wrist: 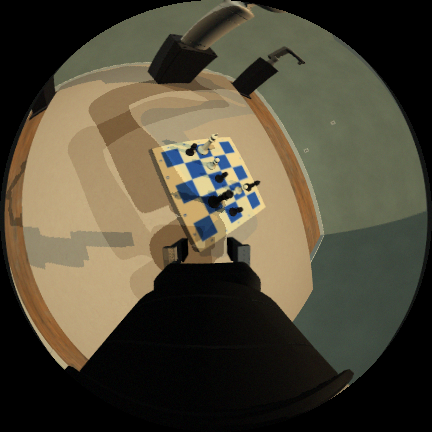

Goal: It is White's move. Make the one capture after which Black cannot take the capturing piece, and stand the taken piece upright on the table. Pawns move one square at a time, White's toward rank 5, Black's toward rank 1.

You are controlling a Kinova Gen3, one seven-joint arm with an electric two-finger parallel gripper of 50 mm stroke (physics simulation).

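Frame: origin at the arm's base, x left, y back, z up, level; millimetres.
Seen in the pictures: gripper, fingertip midpoint: (206, 245); arm's base at its link origin: (193, 42).
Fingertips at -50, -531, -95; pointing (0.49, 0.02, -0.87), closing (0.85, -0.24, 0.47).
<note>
Offsets run from my fingertips to a thing's top centre, as dx, dy, dz. "*": to the spot under its first point.
The blue and cream board {* +31, -9, -72} (204, 244) lies turned at an angle on the table. At its upper part are a small black piece {+49, +181, -40} (190, 149), a tall white piece {+82, +187, -8} (206, 145) and a small white piece {+92, +146, -40} (213, 163). A black pawn {+102, +114, -40} (220, 177) stands near the middle. Lower are a tall black piece {+74, +66, -8} (219, 199), a pale piece {+146, +82, -40} (237, 189) and a black piece {+114, +37, -40} (235, 211). Near the right edge, a black piece {+183, +88, -28} (255, 184) and a pale top overlap; their exact squares are unclear. My gripper (206, 245) is open and empty, near the board's lower corner in view.
A dark block (176, 62) with the pale arm (212, 25) stands beyond the board. Another dark block (256, 76) with a bracket stands to its right, and one more (44, 97) at the far left. Wooden strips (287, 152) run along the table's sides. Large shadows cross the table.
</note>
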